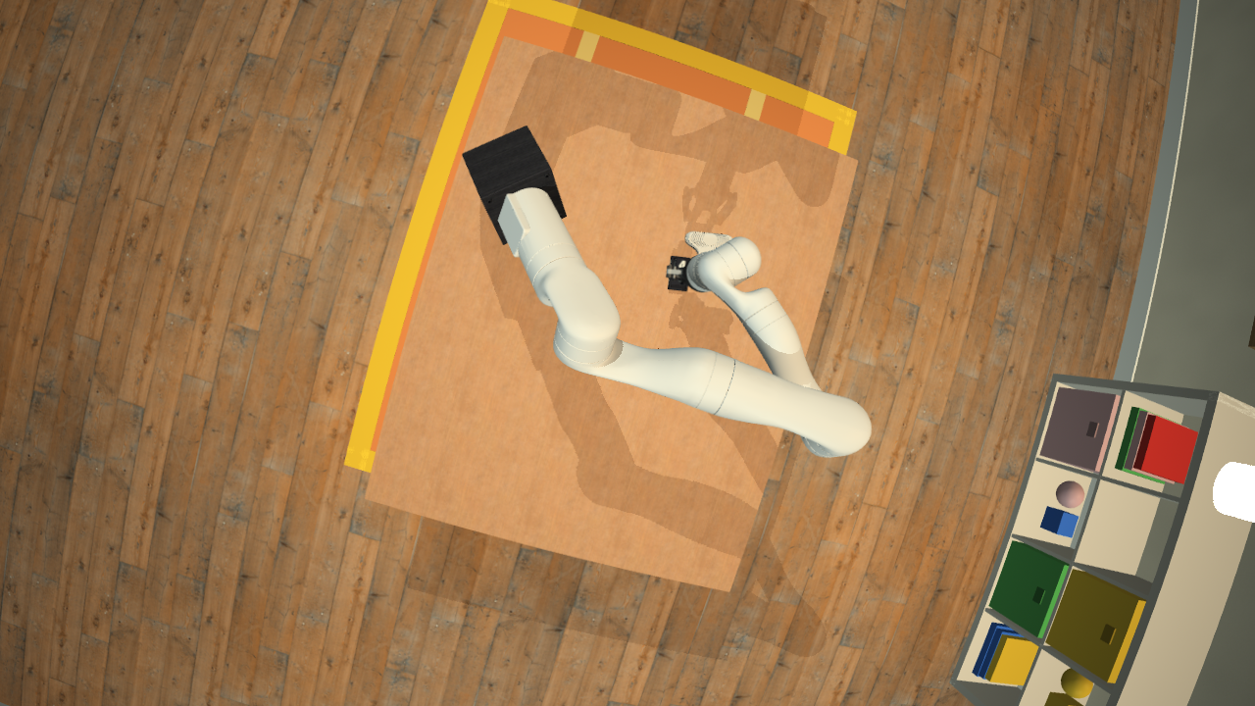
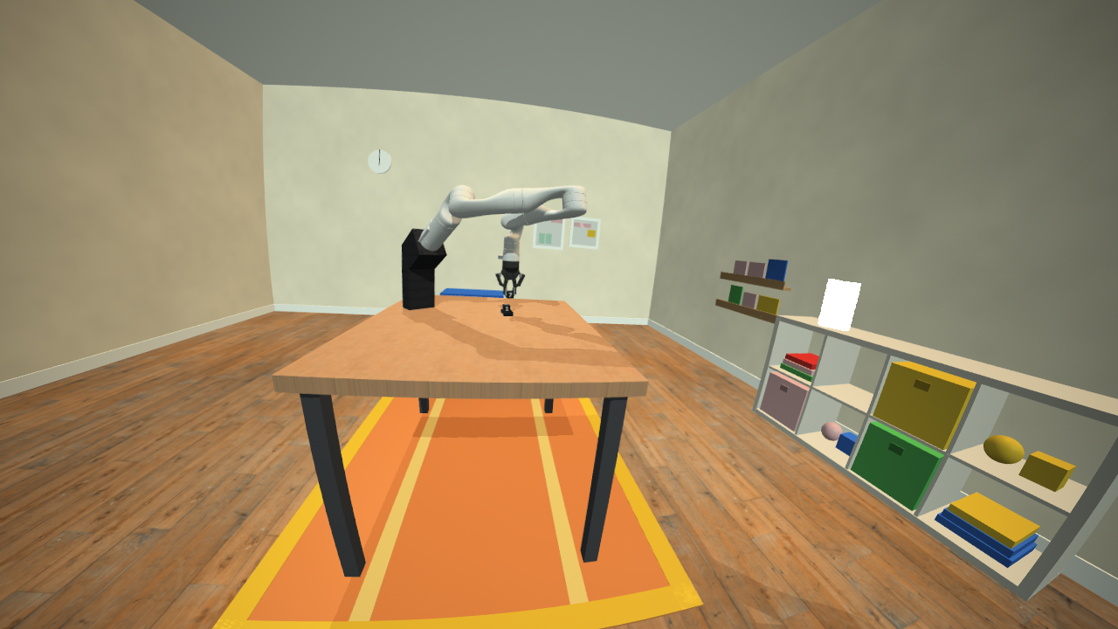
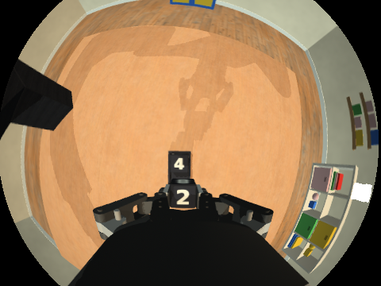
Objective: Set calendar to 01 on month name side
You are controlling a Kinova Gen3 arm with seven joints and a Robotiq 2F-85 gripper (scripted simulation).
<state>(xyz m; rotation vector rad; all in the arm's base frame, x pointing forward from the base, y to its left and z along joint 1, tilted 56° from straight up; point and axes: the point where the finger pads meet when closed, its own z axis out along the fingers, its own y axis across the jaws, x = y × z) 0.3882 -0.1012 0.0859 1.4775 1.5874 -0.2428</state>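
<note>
Right now the black calendar tray is 2 cm to the left of my hand and 10 cm below it. From my hand the other things lie so: black digit cube 1 cm below.
</note>
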